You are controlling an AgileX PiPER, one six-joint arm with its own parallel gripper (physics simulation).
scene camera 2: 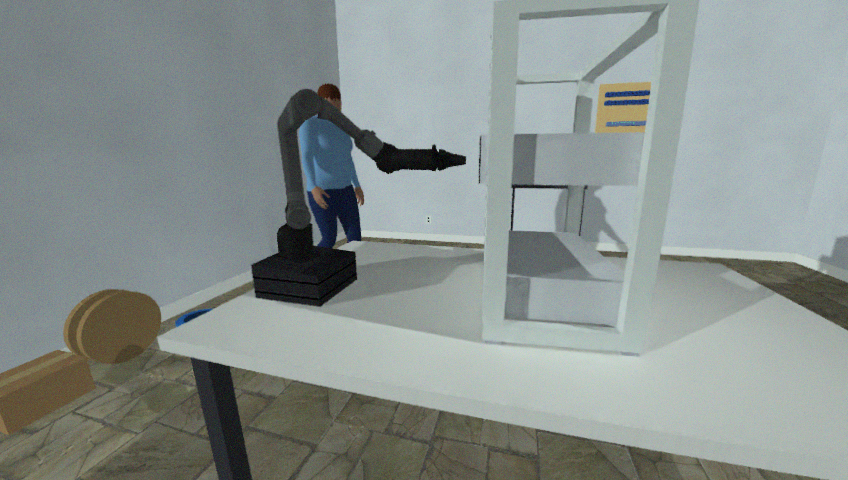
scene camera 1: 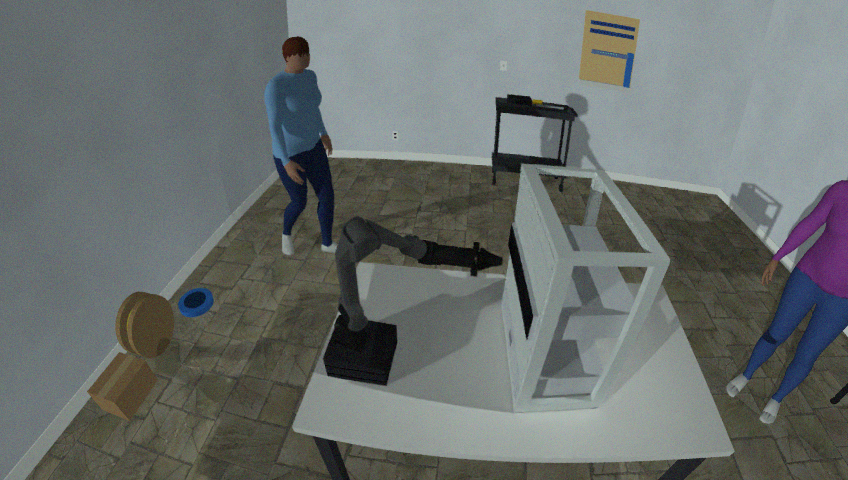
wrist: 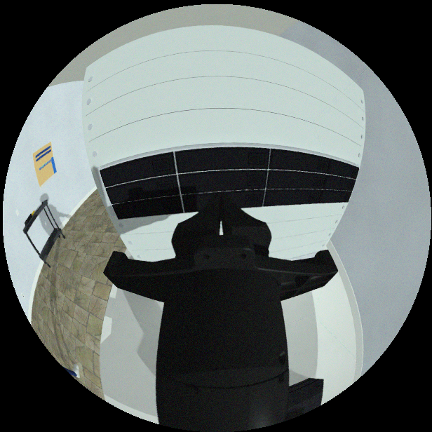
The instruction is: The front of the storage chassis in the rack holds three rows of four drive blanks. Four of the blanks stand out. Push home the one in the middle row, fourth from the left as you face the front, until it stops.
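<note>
The rack (scene camera 1: 612,258) (scene camera 2: 499,220) stands on the table. In the wrist view, the chassis front shows as a black band of drive blanks. The middle-row fourth blank (wrist: 345,184) lies at its far right; its border with the blank to its left is not clear. I cannot tell which blanks stand out. In scene camera 2, the chassis (scene camera 2: 583,159) is a grey box with a thin black front edge. My gripper (scene camera 1: 501,260) (scene camera 2: 465,160) (wrist: 220,201) is shut and empty. Its tips are a short gap in front of the blanks, left of the fourth column, and hide part of the bottom row.
White panels (wrist: 225,95) lie above and below the blanks. Another grey box (scene camera 2: 562,297) is low in the rack. The arm's black base (scene camera 1: 361,350) (scene camera 2: 304,276) stands on the white table (scene camera 1: 452,416) (scene camera 2: 416,356). A person in blue (scene camera 1: 297,113) stands behind the arm.
</note>
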